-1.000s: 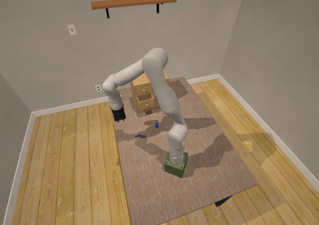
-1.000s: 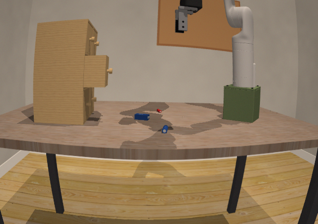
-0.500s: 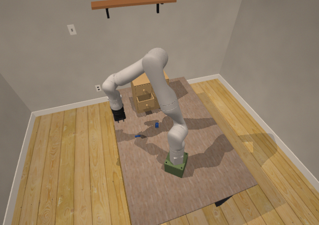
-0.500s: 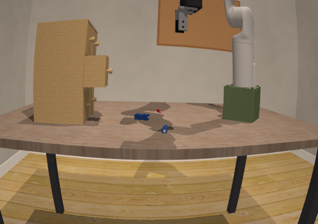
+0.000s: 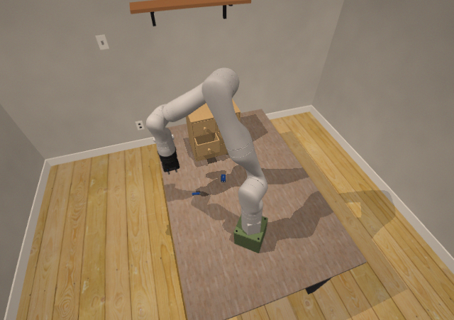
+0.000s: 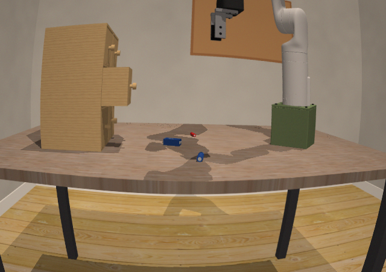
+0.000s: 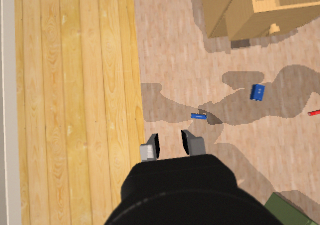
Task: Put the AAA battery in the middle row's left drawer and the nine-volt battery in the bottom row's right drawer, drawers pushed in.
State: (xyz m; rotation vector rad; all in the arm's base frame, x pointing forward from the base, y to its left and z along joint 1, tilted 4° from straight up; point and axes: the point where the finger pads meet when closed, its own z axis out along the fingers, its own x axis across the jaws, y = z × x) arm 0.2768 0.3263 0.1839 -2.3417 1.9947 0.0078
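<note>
The red cylinder battery lies 460 mm to the right of my hand, 280 mm below it and 50 mm ahead of it. Also, from my hand: blue AAA battery 280 mm below, 100 mm to the right, 30 mm ahead; then blue nine-volt battery 280 mm below, 270 mm to the right, 90 mm ahead.
</note>
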